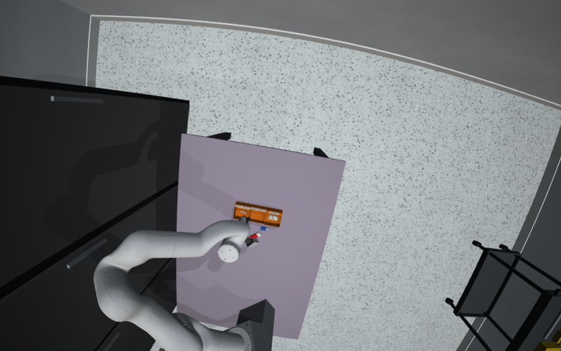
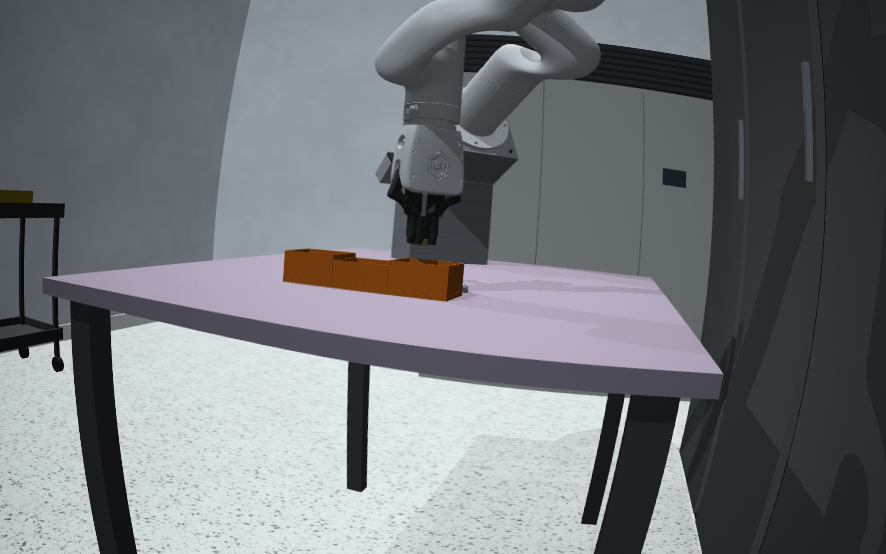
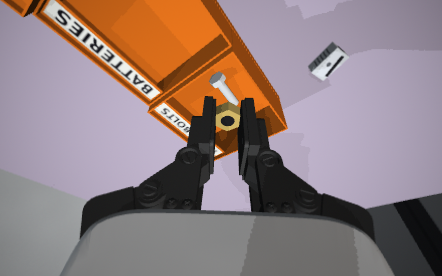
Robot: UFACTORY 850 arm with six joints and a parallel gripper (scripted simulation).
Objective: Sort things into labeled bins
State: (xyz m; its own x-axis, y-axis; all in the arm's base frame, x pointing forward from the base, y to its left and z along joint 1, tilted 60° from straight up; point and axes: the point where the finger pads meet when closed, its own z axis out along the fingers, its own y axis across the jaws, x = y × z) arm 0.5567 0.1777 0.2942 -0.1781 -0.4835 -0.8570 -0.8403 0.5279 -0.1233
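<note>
Right now the grey bolt is 1 cm ahead of my hand, 1 cm to the left of it and 8 cm below it. Also, from my hand: grey ridged part 9 cm behind, 1 cm to the left, 8 cm below; orange bins 5 cm ahead, 5 cm to the right, 7 cm below; brass nut 2 cm below.
</note>
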